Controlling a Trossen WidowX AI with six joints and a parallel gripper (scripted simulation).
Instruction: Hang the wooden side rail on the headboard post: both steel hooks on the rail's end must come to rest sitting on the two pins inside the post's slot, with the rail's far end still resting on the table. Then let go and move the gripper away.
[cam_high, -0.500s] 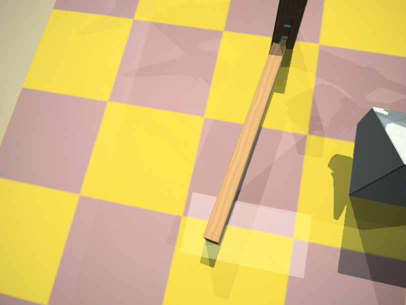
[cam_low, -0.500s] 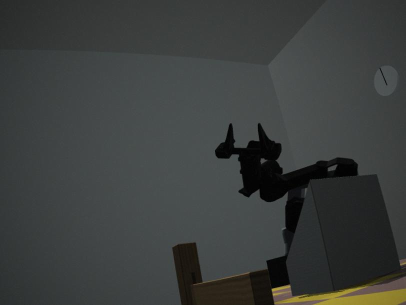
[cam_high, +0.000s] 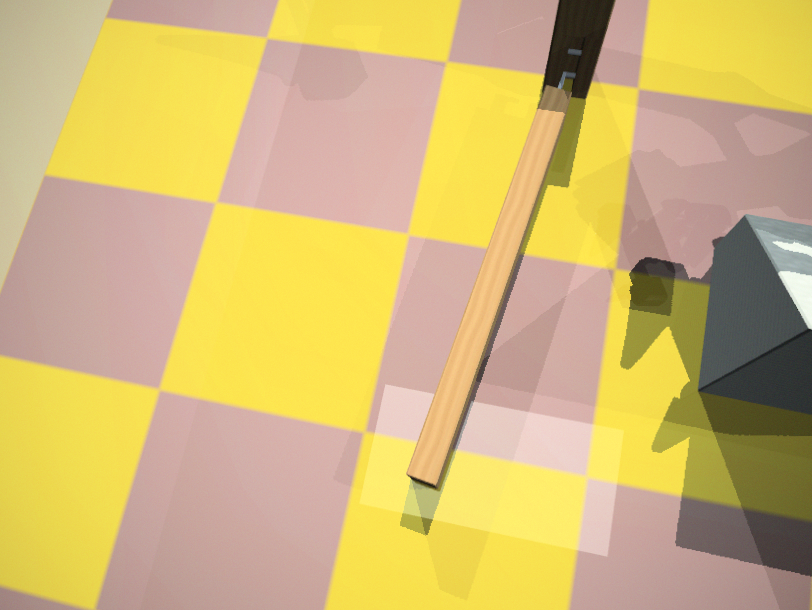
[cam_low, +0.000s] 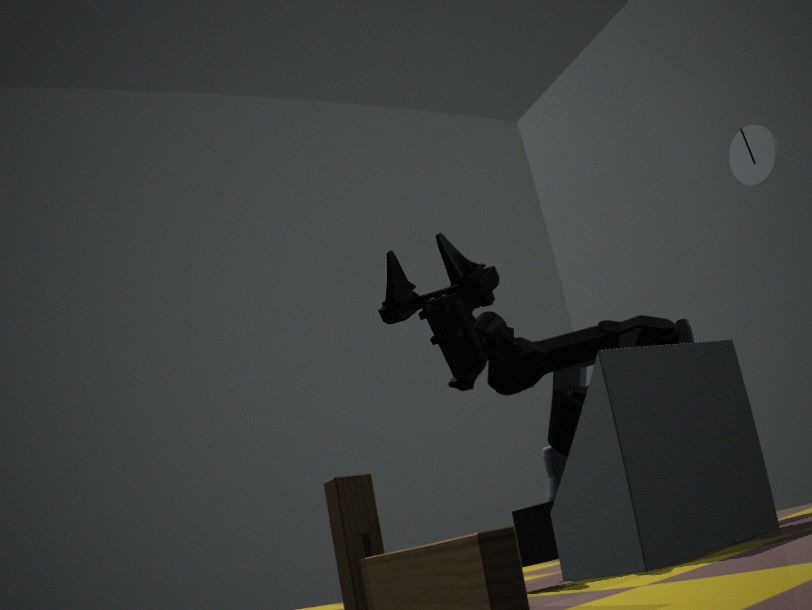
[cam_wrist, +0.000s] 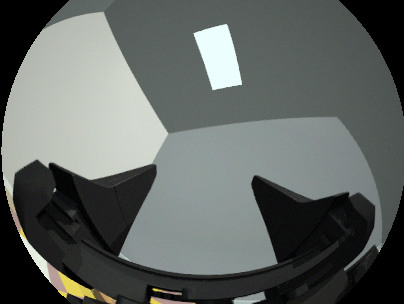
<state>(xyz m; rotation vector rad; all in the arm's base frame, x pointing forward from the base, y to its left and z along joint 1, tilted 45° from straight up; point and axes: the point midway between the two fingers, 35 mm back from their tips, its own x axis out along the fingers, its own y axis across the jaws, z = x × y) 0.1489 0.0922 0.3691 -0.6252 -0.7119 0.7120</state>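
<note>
Right now my gripper tip is 41 cm above the dark wooden headboard post, 13 cm short of it and 6 cm to the left of it.
</note>
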